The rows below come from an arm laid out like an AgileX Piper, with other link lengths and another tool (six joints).
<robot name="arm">
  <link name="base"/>
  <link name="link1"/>
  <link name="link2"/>
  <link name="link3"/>
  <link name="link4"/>
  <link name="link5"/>
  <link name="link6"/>
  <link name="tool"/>
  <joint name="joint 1" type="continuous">
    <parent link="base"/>
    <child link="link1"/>
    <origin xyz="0 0 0.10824" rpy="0 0 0"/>
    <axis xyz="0 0 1"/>
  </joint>
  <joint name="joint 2" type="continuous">
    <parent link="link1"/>
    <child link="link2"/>
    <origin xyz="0 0 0" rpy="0 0 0"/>
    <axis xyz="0 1 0"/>
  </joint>
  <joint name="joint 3" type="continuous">
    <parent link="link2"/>
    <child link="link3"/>
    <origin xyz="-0.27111 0 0.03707" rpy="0 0 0"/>
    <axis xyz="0 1 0"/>
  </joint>
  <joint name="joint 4" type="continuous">
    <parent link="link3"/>
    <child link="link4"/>
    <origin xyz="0.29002 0 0.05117" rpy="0 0 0"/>
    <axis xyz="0.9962 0 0.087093"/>
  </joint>
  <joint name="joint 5" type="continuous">
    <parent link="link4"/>
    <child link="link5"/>
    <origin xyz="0 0 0" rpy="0 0 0"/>
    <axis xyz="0 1 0"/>
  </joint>
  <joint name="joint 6" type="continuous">
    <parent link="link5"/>
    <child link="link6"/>
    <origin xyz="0.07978 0 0.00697" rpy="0 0 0"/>
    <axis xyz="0.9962 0 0.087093"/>
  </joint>
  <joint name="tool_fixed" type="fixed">
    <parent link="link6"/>
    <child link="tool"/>
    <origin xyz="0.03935 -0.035 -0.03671" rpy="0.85 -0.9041 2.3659"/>
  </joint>
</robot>
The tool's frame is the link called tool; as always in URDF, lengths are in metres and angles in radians. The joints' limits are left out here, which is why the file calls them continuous.
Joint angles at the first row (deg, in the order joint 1, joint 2, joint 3, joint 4, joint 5, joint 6):
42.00 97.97 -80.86 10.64 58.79 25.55
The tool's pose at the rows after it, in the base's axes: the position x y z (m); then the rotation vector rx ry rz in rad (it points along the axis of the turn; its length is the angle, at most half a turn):
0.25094 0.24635 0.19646 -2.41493 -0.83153 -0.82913
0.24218 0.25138 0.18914 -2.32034 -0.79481 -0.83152
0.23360 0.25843 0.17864 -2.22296 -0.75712 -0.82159
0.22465 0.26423 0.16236 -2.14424 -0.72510 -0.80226
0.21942 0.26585 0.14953 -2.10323 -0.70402 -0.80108
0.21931 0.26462 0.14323 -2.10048 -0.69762 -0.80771
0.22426 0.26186 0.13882 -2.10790 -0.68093 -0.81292
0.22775 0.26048 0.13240 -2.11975 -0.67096 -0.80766
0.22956 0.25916 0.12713 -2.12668 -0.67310 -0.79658
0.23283 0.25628 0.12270 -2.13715 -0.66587 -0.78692
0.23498 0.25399 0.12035 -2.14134 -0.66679 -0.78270
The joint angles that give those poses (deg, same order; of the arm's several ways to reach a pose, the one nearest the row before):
42.00 96.62 -76.80 14.60 54.79 22.93
42.00 94.89 -72.97 21.53 50.36 17.95
42.07 93.97 -69.22 30.28 46.25 11.07
42.26 93.85 -65.10 39.66 42.65 2.93
42.32 93.84 -62.02 45.90 40.12 -3.01
42.14 94.02 -60.87 47.46 38.97 -4.84
41.19 94.66 -60.69 48.35 38.59 -5.88
40.61 95.70 -60.62 48.94 38.30 -6.63
40.23 96.53 -60.54 49.34 38.43 -7.48
39.46 97.29 -60.54 49.66 38.72 -8.09
38.95 97.67 -60.53 49.76 38.97 -8.66

